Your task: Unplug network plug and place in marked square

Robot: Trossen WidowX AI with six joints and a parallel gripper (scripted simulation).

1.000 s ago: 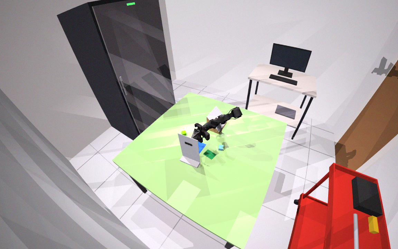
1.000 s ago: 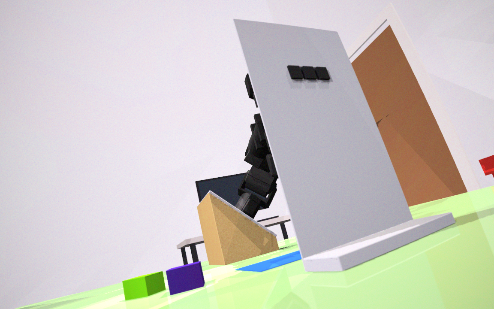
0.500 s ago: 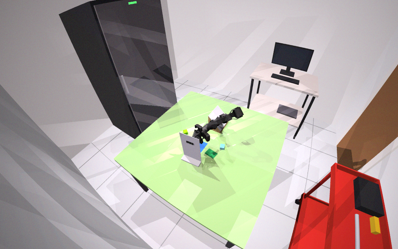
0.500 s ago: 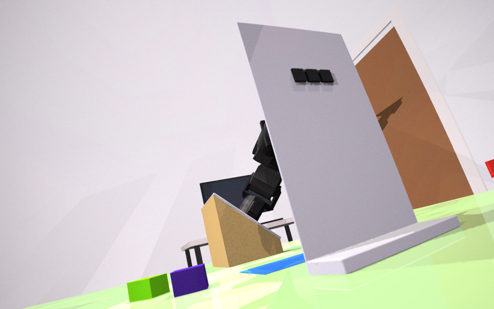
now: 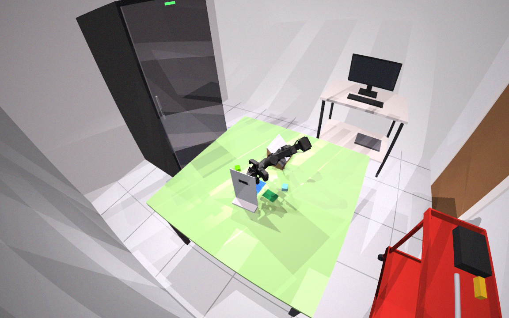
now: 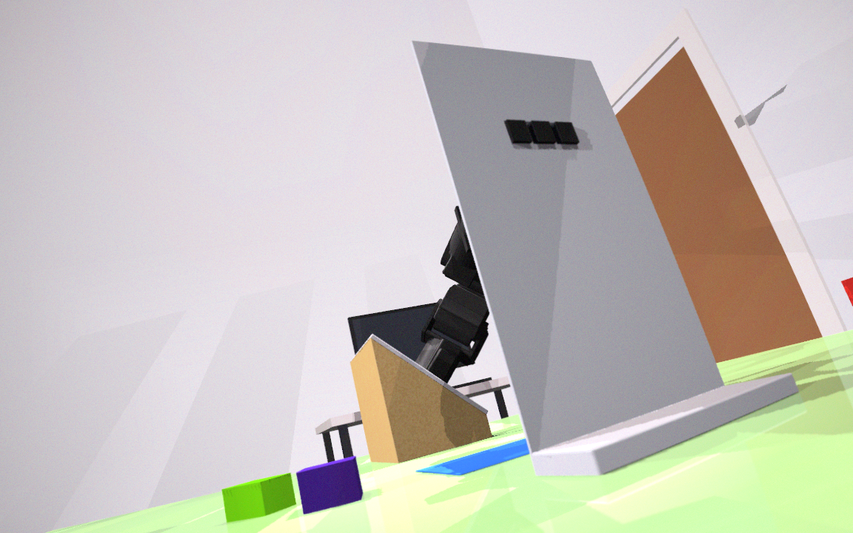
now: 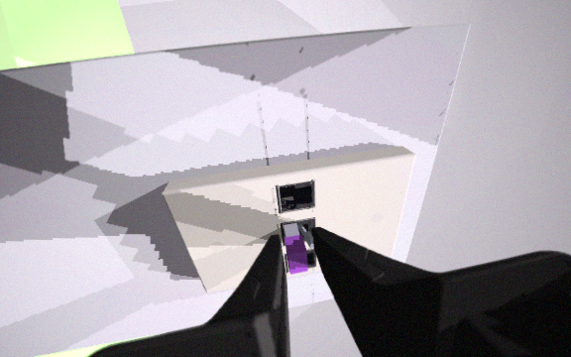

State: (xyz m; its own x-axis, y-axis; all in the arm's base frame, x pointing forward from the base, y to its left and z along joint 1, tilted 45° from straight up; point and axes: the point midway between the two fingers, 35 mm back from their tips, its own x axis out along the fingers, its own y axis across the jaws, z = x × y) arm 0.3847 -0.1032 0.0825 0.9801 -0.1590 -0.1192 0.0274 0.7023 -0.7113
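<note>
Now: gripper tip 13 cm past the blue marked square, 3 cm to the left of it and 21 cm above it. Also, from my gripper tip: dark green tile: 11 cm behind, 11 cm to the left, 21 cm below; upright panel: 2 cm ahead, 8 cm below; network plug: right at my gripper tip.
</note>
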